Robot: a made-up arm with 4 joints. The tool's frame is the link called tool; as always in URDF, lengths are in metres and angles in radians.
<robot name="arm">
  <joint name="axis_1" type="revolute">
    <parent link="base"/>
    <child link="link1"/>
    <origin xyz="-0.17 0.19 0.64" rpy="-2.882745 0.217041 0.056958"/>
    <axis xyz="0 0 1"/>
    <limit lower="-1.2" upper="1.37"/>
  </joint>
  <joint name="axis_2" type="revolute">
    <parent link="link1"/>
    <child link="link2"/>
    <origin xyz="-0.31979 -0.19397 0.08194" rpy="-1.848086 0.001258 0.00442"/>
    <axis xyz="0 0 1"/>
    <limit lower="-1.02" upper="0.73"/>
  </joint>
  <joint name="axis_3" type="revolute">
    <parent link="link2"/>
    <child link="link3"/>
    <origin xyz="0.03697 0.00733 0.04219" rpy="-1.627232 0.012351 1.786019"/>
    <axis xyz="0 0 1"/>
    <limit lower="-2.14" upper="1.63"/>
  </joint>
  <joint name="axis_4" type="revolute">
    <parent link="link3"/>
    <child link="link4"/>
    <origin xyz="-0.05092 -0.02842 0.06" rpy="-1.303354 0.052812 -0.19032"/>
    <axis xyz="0 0 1"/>
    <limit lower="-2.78" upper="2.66"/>
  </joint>
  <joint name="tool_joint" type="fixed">
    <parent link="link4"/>
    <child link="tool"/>
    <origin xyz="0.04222 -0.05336 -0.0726" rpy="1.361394 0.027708 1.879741"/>
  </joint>
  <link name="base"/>
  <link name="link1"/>
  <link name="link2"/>
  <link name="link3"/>
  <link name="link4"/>
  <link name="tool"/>
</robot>
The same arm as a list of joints. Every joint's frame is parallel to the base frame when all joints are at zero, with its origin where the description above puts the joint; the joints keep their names.
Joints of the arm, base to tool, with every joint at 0 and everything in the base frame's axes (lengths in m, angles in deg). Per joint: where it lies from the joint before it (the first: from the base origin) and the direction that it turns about. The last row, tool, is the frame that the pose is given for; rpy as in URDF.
axis_1: xyz -0.17 0.19 0.64 axis -0.222401 0.243702 -0.944006
axis_2: xyz -0.33 0.19 0.04 axis 0.056402 -0.998227 0.019001
axis_3: xyz 0.04 -0.04 0 axis -x
axis_4: xyz -0.06 -0.03 -0.05 axis -0.263897 0.950089 0.166398
tool: xyz -0.03 -0.09 0.03 rpy -2.44 18.2 17.01
Joint limits (deg, base to tool): -68.75..78.5 -58.44..41.83 -122.61..93.39 -159.28..152.41

